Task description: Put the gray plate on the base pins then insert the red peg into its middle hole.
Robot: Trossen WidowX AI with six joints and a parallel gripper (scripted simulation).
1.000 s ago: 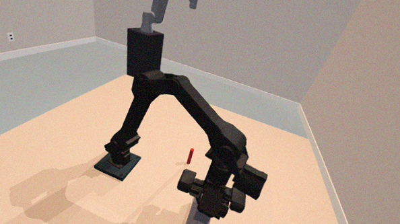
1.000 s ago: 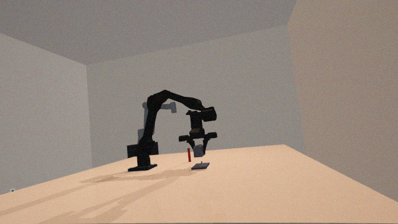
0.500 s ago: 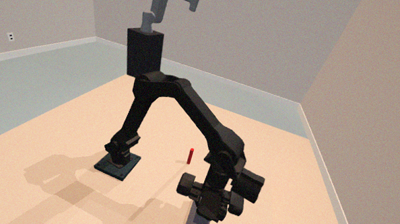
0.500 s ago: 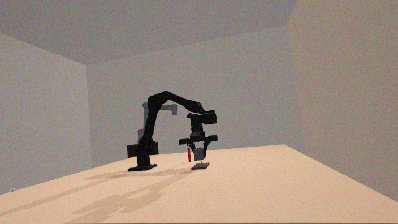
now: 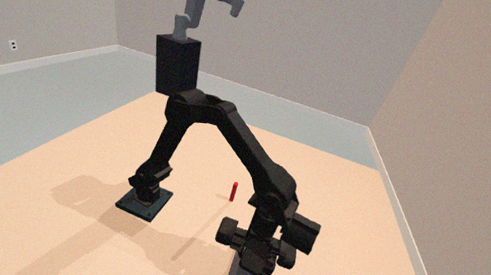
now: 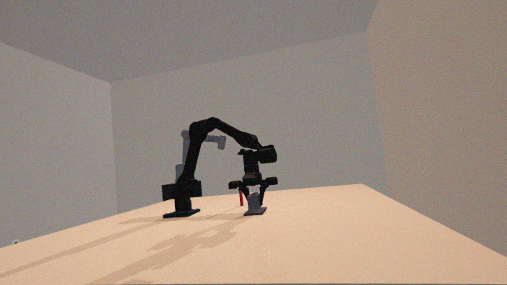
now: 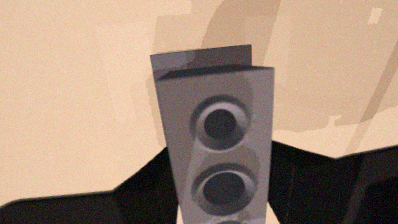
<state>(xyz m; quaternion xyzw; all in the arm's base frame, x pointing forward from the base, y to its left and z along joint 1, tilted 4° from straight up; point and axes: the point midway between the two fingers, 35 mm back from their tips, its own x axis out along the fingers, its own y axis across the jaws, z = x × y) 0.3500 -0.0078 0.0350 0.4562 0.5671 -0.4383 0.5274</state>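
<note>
Right now my gripper tip is 2 cm above the flat base. Round my gripper tip: gray plate: 3 cm above; then red peg: 14 cm behind, 16 cm to the left, 1 cm above.
</note>
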